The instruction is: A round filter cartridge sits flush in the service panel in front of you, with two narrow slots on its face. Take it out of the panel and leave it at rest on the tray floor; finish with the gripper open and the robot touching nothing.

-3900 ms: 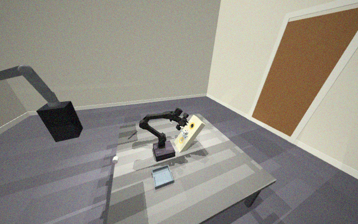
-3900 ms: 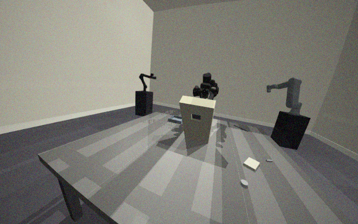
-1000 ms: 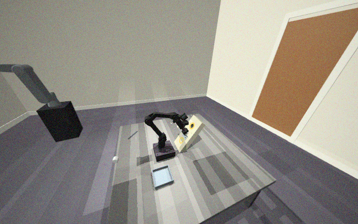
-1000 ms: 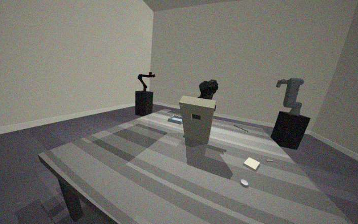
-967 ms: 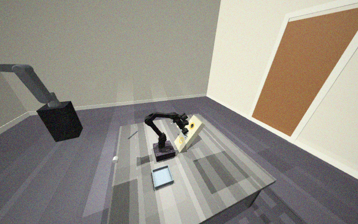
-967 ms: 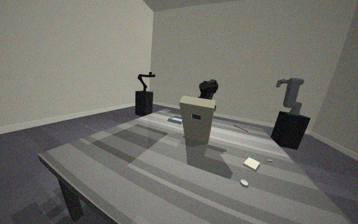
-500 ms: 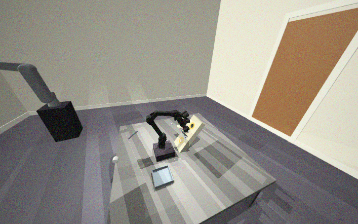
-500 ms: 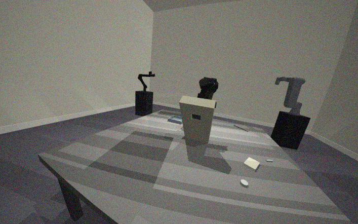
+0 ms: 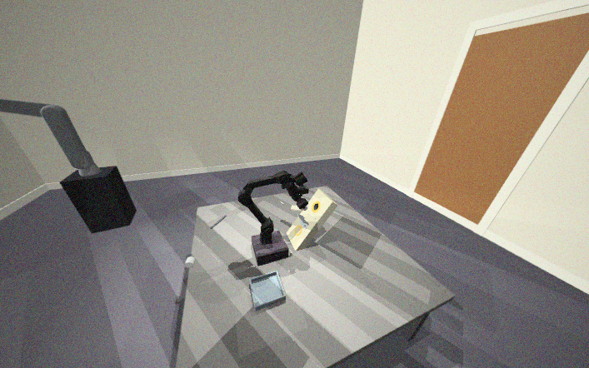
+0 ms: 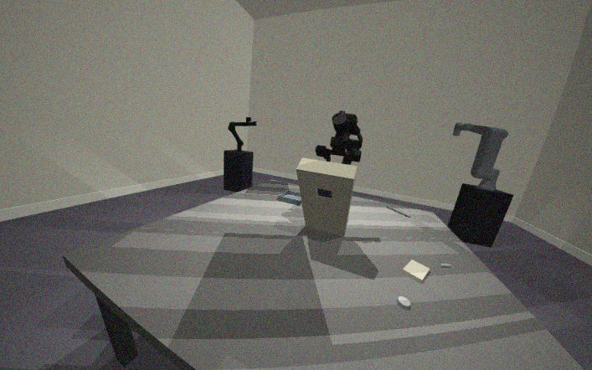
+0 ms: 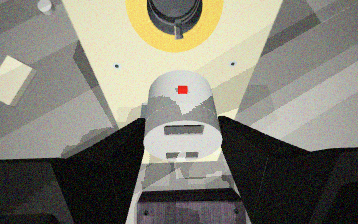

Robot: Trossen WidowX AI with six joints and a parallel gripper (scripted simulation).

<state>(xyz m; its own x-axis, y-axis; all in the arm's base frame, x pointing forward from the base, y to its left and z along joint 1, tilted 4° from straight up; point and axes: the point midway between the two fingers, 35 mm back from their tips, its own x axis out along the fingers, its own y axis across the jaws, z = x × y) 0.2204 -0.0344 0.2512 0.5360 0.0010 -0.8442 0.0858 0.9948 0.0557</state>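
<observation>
My gripper tip is now 340 mm past the blue-grey tray, 250 mm to the left of it and 270 mm above it. Round my gripper tip: cream block: 140 mm ahead, 340 mm to the left, 270 mm below; white round filter cartridge: right at my gripper tip; cream service panel: 60 mm ahead, 110 mm below.
</observation>
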